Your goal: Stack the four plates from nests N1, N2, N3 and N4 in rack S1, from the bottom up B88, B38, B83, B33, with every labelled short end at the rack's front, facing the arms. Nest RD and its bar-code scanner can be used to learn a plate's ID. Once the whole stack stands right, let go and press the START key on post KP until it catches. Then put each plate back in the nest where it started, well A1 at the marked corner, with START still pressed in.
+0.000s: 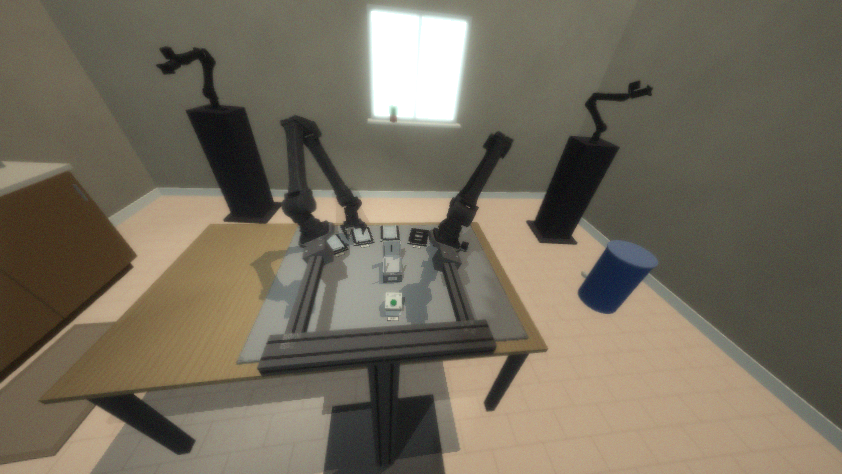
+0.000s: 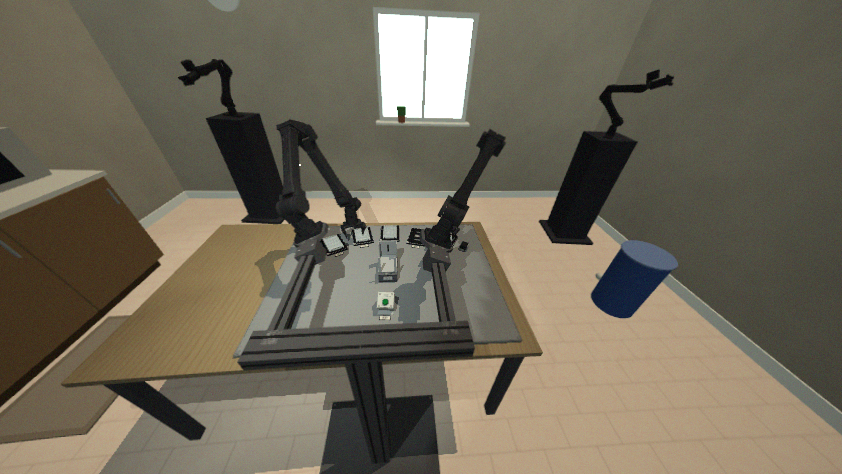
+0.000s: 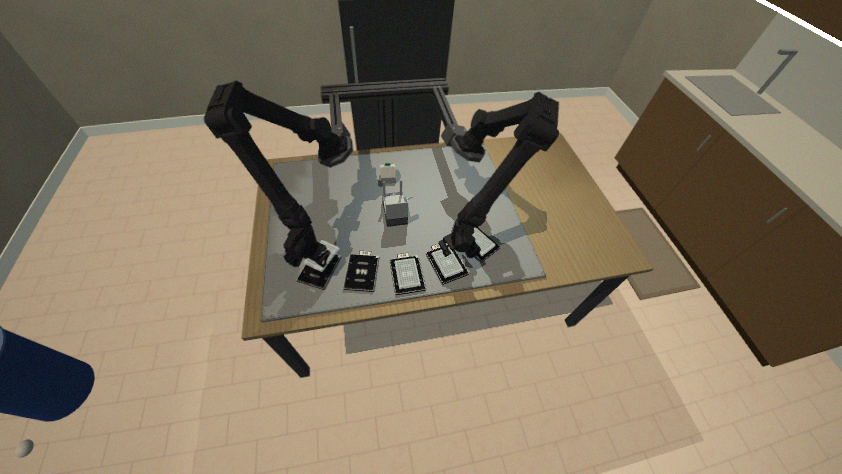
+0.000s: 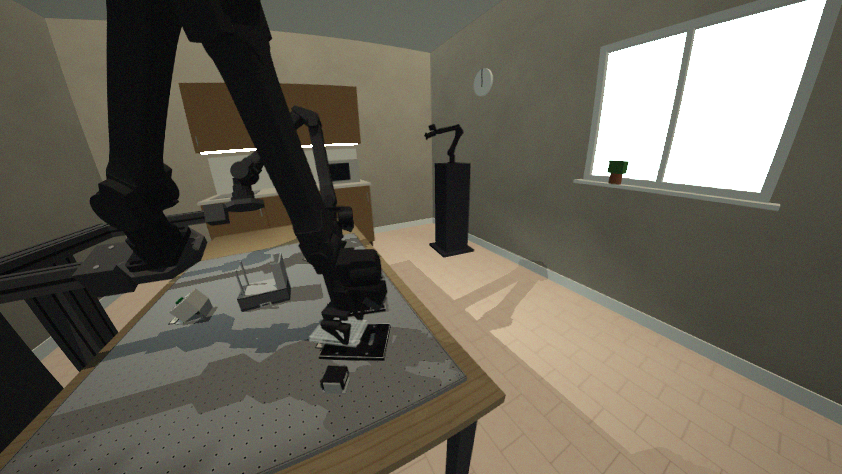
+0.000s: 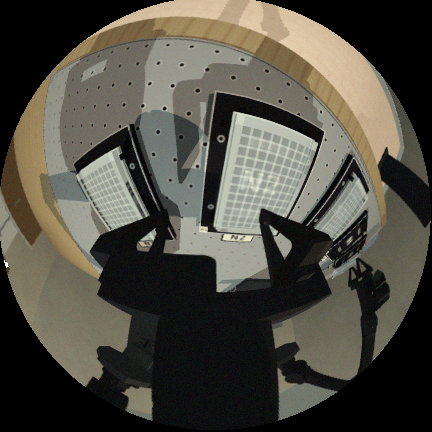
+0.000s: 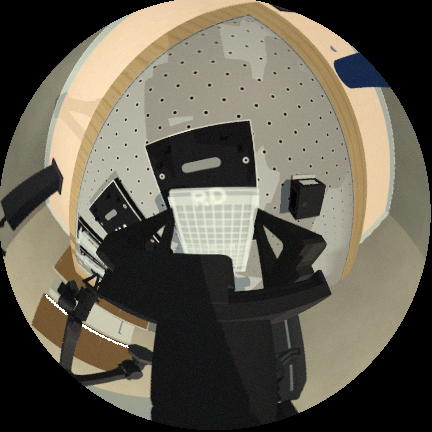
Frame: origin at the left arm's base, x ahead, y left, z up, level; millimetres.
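Seen in the pictures: left gripper, fingertip midpoint: (image 1: 354, 236) (image 2: 354, 236) (image 3: 454, 250) (image 5: 213, 213) (image 6: 100, 277); right gripper, fingertip midpoint: (image 3: 316, 262) (image 4: 353, 331) (image 5: 353, 261) (image 6: 213, 212); left arm's base, origin of the base link: (image 1: 315, 233) (image 2: 309, 233) (image 3: 469, 146) (image 5: 123, 368) (image 6: 141, 354); right arm's base, origin of the base link: (image 1: 445, 239) (image 2: 437, 239) (image 3: 333, 148) (image 4: 163, 249) (image 5: 281, 355).
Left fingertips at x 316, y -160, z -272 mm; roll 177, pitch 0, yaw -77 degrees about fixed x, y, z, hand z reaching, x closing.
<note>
Offsets run from my left fingertips to a thing's top centre. "spot": to the spot under its first point. Level surfaces: height alone.
My right gripper (image 6: 213, 212) (image 4: 335, 330) is shut on a plate {131 mm back, 530 mm right, 19 mm up} (image 6: 216, 235) (image 4: 357, 331), held level just above nest RD {102 mm back, 575 mm right, 2 mm up} (image 6: 202, 142) (image 4: 378, 347), offset toward the arms. My left gripper (image 5: 213, 213) (image 3: 446, 246) is open, over the arm-side end of nest N2, whose plate {35 mm ahead, 43 mm right, 6 mm down} (image 5: 270, 165) (image 3: 450, 263) lies in it. Plates also lie in nest N1 {spot: 5 mm ahead, 126 mm left, 6 mm down} (image 5: 107, 187) (image 2: 334, 243) and nest N3 {spot: 43 mm ahead, 220 mm right, 7 mm down} (image 3: 407, 273). Nest N4 {36 mm back, 392 mm right, 10 mm down} (image 3: 361, 281) is empty. Rack S1 {300 mm back, 173 mm right, 116 mm up} (image 1: 391, 276) (image 4: 265, 300) shows a pale inside and no plate I can make out. Post KP {547 mm back, 138 mm right, 52 mm up} (image 1: 387, 306) has a green START key {556 mm back, 136 mm right, 43 mm up} (image 1: 393, 302).
The small black scanner {spot: 172 mm back, 644 mm right, 1 mm up} (image 6: 307, 199) (image 4: 334, 378) stands beside nest RD, near the held plate. The rack's upright walls rise in the middle of the grey board {32 mm down} (image 3: 294, 176). The wooden table edge (image 4: 412, 438) runs beyond the nests. A blue bin (image 1: 615, 279) stands on the floor.
</note>
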